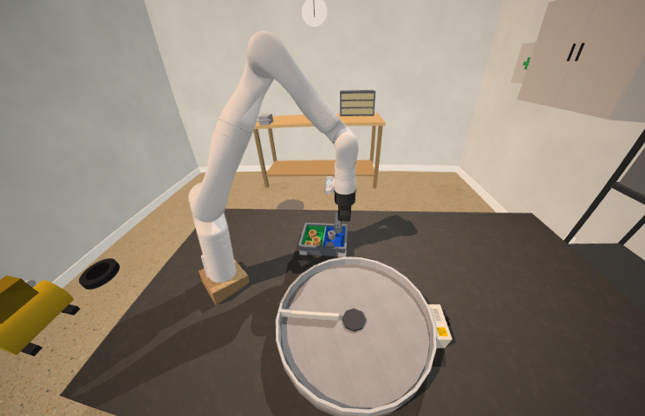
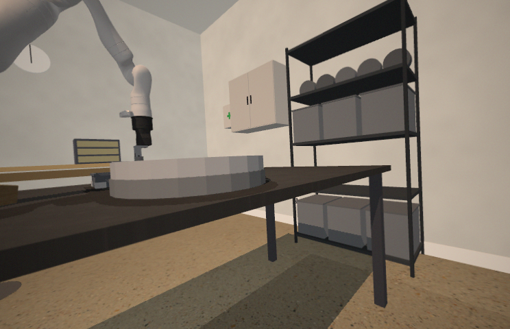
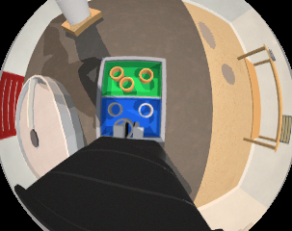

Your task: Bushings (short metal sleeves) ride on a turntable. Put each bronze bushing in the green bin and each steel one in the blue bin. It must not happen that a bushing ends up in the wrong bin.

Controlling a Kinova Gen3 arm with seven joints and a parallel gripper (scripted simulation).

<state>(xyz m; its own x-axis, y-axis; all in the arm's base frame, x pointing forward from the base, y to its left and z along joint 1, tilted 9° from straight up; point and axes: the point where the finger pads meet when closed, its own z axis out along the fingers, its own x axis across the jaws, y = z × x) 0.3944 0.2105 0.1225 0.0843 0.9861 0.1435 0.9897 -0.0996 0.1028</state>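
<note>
My gripper is now 60 mm past the green bin and 80 mm above it. Round my hand: turntable 50 mm ahead, 360 mm to the right, 50 mm below.
</note>
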